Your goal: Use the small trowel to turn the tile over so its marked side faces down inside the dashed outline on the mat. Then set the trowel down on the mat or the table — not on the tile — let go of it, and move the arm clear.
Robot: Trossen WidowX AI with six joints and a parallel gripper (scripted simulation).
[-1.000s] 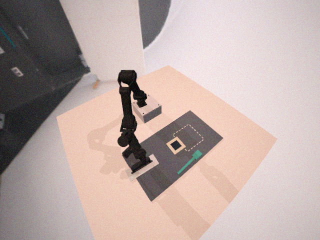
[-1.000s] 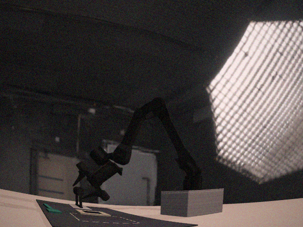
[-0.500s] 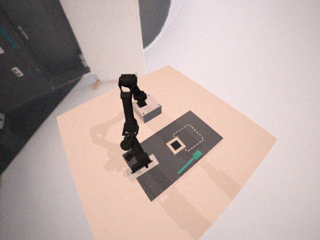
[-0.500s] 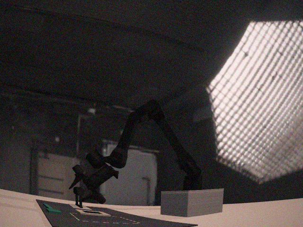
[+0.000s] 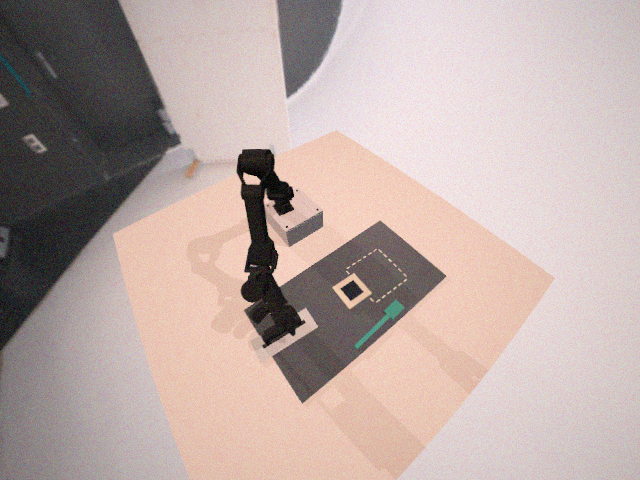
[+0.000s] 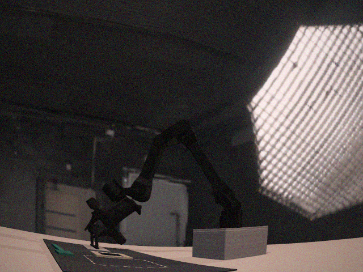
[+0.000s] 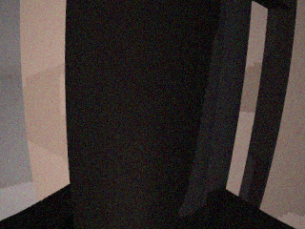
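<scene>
The cream tile lies 40 mm behind my gripper tip, 240 mm to the left of it and 40 mm below it. Also, from my gripper tip: green trowel: 100 mm ahead, 270 mm to the left, 40 mm below; dark mat: 30 mm behind, 230 mm to the left, 70 mm below.
</scene>
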